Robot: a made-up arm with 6 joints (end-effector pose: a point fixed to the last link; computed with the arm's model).
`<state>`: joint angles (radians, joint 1 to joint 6).
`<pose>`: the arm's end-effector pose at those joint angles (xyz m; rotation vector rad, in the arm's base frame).
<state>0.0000 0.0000 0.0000 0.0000 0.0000 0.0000</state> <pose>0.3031 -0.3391 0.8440 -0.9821 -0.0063 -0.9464</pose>
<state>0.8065 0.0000 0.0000 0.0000 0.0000 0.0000</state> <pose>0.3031 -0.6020 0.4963 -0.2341 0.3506 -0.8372</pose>
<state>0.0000 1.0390 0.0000 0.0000 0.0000 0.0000</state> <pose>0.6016 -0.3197 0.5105 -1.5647 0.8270 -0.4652</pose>
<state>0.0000 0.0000 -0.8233 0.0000 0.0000 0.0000</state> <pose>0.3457 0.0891 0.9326 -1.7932 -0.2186 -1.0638</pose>
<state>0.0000 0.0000 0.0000 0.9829 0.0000 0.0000</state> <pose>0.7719 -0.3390 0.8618 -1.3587 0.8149 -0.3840</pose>
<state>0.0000 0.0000 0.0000 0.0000 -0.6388 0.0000</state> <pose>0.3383 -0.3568 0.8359 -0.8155 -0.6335 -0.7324</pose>
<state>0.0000 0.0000 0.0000 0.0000 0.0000 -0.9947</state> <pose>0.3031 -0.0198 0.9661 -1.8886 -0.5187 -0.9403</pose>
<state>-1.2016 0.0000 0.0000 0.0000 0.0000 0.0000</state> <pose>0.3031 0.2869 0.7934 -2.0729 -0.6363 -0.9154</pose>
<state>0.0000 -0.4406 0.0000 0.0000 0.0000 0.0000</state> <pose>0.1101 -0.3734 0.8649 -0.6857 -0.3485 -1.0894</pose>
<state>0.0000 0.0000 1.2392 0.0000 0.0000 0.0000</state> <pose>0.3990 -0.5627 0.2547 0.2093 0.2549 -0.6115</pose>
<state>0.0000 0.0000 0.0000 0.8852 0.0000 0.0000</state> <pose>0.7273 -0.3390 0.8809 -1.3295 0.7340 -0.4469</pose>
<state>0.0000 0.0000 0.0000 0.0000 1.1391 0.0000</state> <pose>0.2892 -0.2890 0.8895 -1.1143 1.1939 -1.1760</pose>
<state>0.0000 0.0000 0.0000 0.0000 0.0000 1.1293</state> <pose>0.3031 -0.3940 0.4647 0.0663 0.4796 -0.7682</pose>
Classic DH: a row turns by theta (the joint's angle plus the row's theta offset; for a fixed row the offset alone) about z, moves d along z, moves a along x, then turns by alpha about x. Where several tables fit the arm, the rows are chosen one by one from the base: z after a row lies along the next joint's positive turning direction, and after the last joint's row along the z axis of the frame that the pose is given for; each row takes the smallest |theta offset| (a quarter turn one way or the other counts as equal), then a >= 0, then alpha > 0; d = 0 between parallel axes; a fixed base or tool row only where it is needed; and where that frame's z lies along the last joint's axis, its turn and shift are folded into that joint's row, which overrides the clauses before.
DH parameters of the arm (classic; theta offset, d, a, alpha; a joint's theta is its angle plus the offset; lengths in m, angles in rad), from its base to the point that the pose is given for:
base (fixed): -1.5708 0.362 0.063 -1.5708
joint 1: 1.4594 0.1028 -0.0182 -1.7574
joint 2: -0.2073 0.0785 0.0405 1.9166
joint 3: 0.0716 0.4694 0.0161 -1.7111
joint 4: 1.5256 0.2178 0.0795 0.8116
joint 5: -1.3901 -0.3226 0.014 1.3836
joint 6: 1.4883 -0.0884 -0.3531 -1.1674
tool (fixed): -2.4058 -0.0654 0 0

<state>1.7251 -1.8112 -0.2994 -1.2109 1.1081 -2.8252</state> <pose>-0.0280 -0.4624 0.6155 -1.0002 2.0115 -1.3494</pose>
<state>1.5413 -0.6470 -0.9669 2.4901 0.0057 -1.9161</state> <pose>0.9775 -0.3517 0.3913 -0.7761 -0.3870 1.1895</pose>
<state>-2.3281 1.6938 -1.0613 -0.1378 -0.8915 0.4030</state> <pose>0.5780 -0.3870 0.6079 2.0302 -1.2720 0.2705</pose>
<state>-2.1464 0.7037 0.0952 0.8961 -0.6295 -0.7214</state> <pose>0.9502 0.1227 0.4209 2.5111 -0.3461 0.1236</pose>
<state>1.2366 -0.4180 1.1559 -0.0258 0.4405 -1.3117</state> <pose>0.2591 -0.6193 0.0855 0.2372 0.1310 -0.9006</pose>
